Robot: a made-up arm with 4 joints.
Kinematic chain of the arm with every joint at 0, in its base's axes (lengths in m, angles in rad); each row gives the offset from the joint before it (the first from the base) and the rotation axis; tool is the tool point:
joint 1: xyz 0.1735 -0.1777 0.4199 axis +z
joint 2: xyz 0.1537 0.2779 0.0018 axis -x
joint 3: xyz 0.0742 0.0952 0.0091 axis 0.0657 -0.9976 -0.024
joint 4: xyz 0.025 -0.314 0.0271 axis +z
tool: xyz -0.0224 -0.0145 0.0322
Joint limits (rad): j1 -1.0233..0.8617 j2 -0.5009..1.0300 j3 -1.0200..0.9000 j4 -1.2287..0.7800
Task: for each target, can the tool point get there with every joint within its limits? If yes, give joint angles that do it. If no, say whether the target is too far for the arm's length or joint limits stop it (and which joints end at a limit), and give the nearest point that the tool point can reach.
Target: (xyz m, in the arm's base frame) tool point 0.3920 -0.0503 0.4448
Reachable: yes | joints 0.2822 -0.2255 -0.2395 -1.0427
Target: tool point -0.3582 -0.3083 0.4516
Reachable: no: joint limits stop it (at a limit: joint 1, joint 3) | nearest point 0.2985 -0.3300 0.4311 | short by 0.657 m
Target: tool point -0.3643 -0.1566 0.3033
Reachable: no: joint limits stop it (at a limit: joint 1, joint 2, joint 3) | nearest point 0.2317 0.0152 0.3472 | short by 0.622 m
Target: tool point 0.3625 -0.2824 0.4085
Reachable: yes | joints -0.6326 -0.2893 0.4144 0.5177
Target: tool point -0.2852 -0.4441 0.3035
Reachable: no: joint limits stop it (at a limit: joint 1, joint 3, joint 4) | nearest point 0.3006 -0.3292 0.3854 | short by 0.603 m
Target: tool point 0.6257 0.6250 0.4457
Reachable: no: too far | nearest point 0.3541 0.1429 0.6172 | short by 0.579 m
